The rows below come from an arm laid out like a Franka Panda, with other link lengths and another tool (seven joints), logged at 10 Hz.
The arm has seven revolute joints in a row. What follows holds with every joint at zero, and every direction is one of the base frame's. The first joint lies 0.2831 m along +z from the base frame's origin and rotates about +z. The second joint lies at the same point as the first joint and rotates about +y. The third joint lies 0.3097 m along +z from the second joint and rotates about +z. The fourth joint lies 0.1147 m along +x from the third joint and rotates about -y. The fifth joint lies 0.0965 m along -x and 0.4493 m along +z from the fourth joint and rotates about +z. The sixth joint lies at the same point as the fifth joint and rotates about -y. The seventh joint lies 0.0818 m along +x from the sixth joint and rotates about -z. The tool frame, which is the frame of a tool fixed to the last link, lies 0.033 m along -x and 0.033 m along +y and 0.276 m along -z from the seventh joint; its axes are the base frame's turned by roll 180, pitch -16.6 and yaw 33.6 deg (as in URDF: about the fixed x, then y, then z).
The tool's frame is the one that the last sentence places.
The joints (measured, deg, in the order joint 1, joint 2, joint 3, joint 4, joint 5, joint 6, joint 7), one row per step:
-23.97 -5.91 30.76 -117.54 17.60 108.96 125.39
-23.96 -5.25 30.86 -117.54 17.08 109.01 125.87
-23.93 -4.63 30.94 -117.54 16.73 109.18 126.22
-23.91 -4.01 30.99 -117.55 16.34 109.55 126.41
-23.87 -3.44 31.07 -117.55 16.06 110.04 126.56
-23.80 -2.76 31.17 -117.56 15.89 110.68 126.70
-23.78 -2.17 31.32 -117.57 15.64 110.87 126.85
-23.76 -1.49 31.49 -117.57 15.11 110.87 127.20
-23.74 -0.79 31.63 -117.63 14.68 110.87 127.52
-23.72 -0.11 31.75 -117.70 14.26 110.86 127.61
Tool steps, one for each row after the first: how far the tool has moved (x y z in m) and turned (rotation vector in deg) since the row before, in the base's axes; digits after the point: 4 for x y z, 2 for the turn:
-0.0004 -0.0009 -0.0066 -0.25 0.62 -0.17
0.0001 -0.0002 -0.0059 -0.10 0.45 -0.13
0.0011 -0.0007 -0.0056 -0.12 0.22 -0.04
0.0016 0.0003 -0.0047 -0.04 0.05 -0.02
0.0020 0.0013 -0.0055 0.11 0.02 -0.04
-0.0002 0.0011 -0.0055 -0.01 0.37 0.09
-0.0013 0.0003 -0.0069 -0.24 0.64 0.08
-0.0017 0.0003 -0.0075 -0.15 0.72 0.04
-0.0019 0.0004 -0.0073 -0.12 0.67 0.25

